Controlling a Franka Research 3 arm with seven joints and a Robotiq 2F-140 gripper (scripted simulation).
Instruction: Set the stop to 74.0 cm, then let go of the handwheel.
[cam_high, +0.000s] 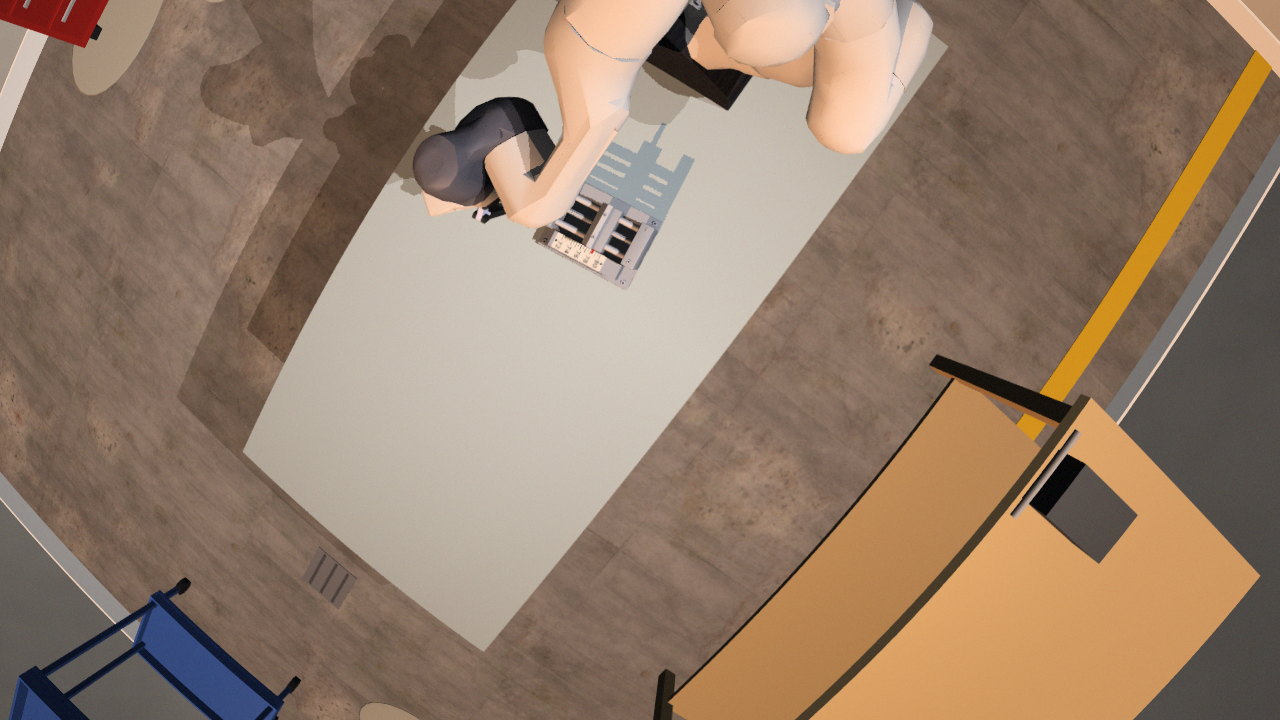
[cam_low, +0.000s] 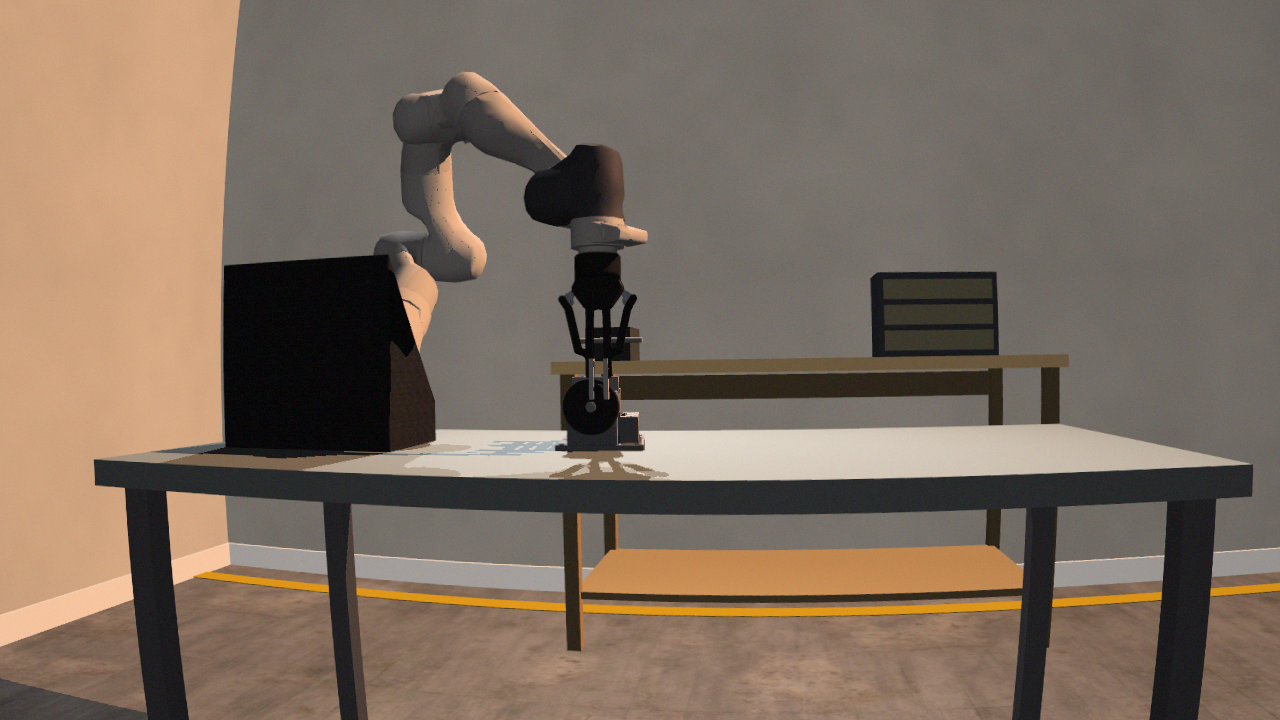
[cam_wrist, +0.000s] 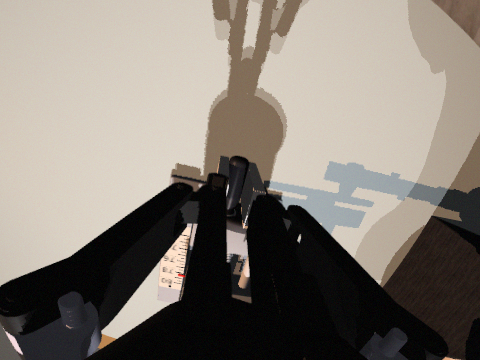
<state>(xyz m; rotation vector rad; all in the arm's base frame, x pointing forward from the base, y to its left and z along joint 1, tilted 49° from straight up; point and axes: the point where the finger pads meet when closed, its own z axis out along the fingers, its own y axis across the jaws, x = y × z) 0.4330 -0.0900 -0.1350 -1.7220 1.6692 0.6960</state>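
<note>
My gripper is now 2 cm to the right of the black handwheel and 2 cm above it.
</note>
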